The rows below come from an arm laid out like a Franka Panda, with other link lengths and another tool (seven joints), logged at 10 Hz.
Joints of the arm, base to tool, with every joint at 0 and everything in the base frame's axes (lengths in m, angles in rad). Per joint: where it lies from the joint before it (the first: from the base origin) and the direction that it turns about. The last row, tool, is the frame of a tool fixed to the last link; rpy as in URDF.
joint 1: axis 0 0 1 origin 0.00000 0.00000 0.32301
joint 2: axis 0 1 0 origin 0.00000 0.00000 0.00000
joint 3: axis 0 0 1 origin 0.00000 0.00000 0.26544
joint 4: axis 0 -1 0 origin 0.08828 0.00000 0.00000
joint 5: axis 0 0 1 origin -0.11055 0.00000 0.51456
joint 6: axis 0 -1 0 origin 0.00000 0.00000 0.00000
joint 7: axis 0 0 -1 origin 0.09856 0.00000 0.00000
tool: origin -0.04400 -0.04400 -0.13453 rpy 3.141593 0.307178 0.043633
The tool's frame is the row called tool.
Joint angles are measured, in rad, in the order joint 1, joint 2, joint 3, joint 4, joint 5, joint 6, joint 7. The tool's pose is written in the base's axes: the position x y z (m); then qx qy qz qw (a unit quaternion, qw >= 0). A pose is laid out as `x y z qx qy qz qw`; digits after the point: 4 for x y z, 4 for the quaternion.
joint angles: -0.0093, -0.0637, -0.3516, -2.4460, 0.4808, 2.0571, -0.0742
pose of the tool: 0.4776 -0.1749 0.1407 -0.9041 0.2185 0.2500 0.2689
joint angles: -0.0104, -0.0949, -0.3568, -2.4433, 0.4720, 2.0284, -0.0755
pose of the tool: 0.4796 -0.1765 0.1567 -0.9053 0.2105 0.2472 0.2739
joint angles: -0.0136, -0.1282, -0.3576, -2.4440, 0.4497, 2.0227, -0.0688
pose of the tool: 0.4823 -0.1796 0.1725 -0.9102 0.2057 0.2379 0.2695
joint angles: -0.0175, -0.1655, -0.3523, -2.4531, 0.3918, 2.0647, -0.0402
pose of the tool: 0.4867 -0.1857 0.1877 -0.9223 0.2084 0.2161 0.2433
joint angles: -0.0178, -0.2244, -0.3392, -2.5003, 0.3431, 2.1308, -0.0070
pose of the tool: 0.4849 -0.1806 0.1964 -0.9329 0.2116 0.1901 0.2210
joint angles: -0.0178, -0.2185, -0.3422, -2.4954, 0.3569, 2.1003, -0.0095
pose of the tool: 0.4823 -0.1789 0.1951 -0.9279 0.2116 0.2027 0.2305
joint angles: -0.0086, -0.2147, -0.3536, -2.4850, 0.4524, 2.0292, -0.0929
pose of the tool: 0.4815 -0.1701 0.1947 -0.9187 0.1826 0.2130 0.2781
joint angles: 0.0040, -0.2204, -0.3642, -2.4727, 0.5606, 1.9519, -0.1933
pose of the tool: 0.4848 -0.1572 0.2003 -0.9082 0.1404 0.2110 0.3332
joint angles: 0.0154, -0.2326, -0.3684, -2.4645, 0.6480, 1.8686, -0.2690
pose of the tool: 0.4873 -0.1405 0.2093 -0.8945 0.0986 0.2107 0.3817
